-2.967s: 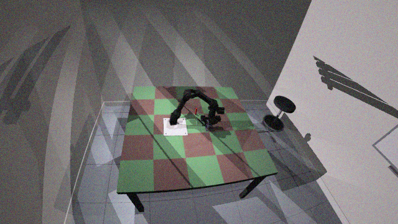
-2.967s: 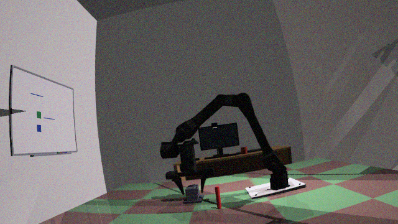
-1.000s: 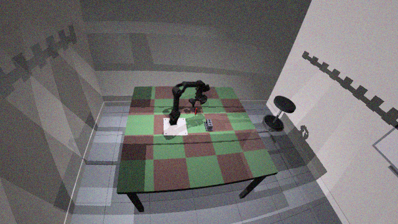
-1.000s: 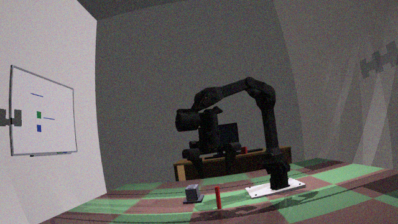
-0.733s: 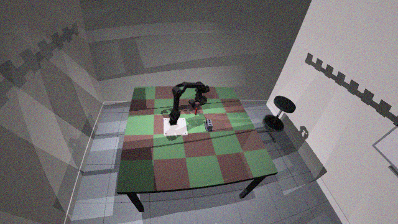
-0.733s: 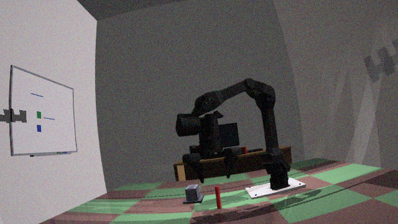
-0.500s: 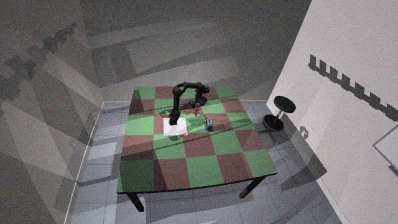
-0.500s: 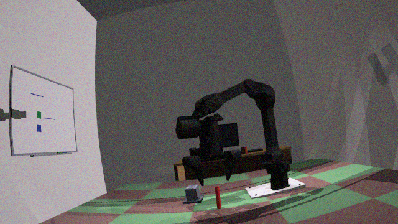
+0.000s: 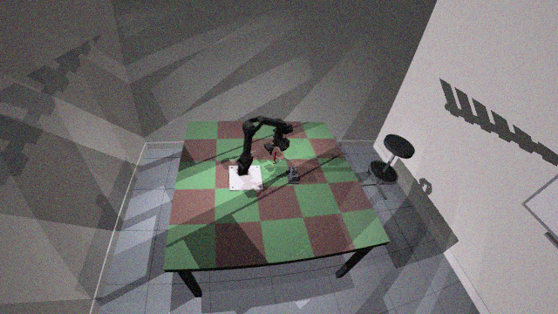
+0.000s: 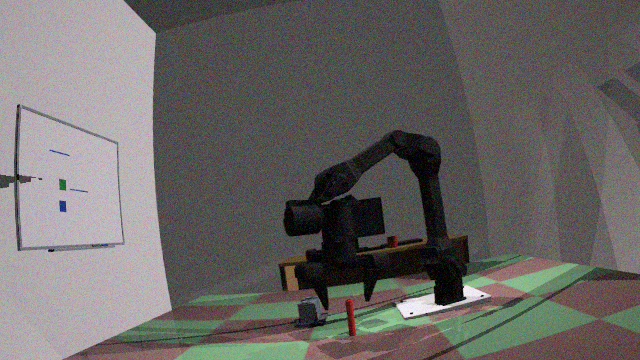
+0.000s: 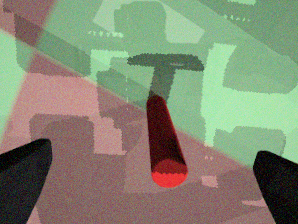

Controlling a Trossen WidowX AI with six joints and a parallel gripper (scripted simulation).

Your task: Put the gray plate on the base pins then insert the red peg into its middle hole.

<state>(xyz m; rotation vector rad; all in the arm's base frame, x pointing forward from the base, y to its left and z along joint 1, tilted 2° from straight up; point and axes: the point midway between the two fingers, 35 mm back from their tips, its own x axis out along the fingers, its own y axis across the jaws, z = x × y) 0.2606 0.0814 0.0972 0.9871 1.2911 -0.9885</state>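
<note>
Right now the red peg is 30 mm below my gripper tip. The rest, counted from my gripper tip: gray plate: 70 mm ahead, 190 mm to the right, 20 mm below; then base: 60 mm ahead, 190 mm to the right, 60 mm below.
</note>
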